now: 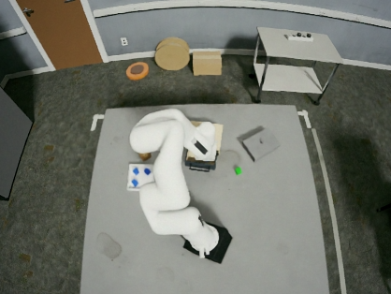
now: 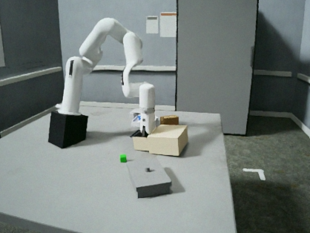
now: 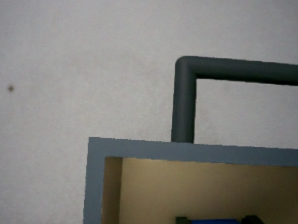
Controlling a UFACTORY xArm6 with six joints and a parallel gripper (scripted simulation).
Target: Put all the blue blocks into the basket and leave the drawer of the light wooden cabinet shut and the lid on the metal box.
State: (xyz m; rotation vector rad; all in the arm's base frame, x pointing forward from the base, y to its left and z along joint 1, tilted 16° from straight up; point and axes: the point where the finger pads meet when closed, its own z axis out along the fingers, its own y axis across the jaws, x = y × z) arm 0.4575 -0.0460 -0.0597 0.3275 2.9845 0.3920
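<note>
Right now my hand is 10 mm short of the dark-rimmed drawer and 20 mm to the right of it. Round my hand: lid (50 mm ahead, 320 mm to the right, 10 mm above); then light wooden cabinet (60 mm ahead, 10 mm to the left, 10 mm above); then green block (90 mm behind, 160 mm to the right, 20 mm below).
</note>
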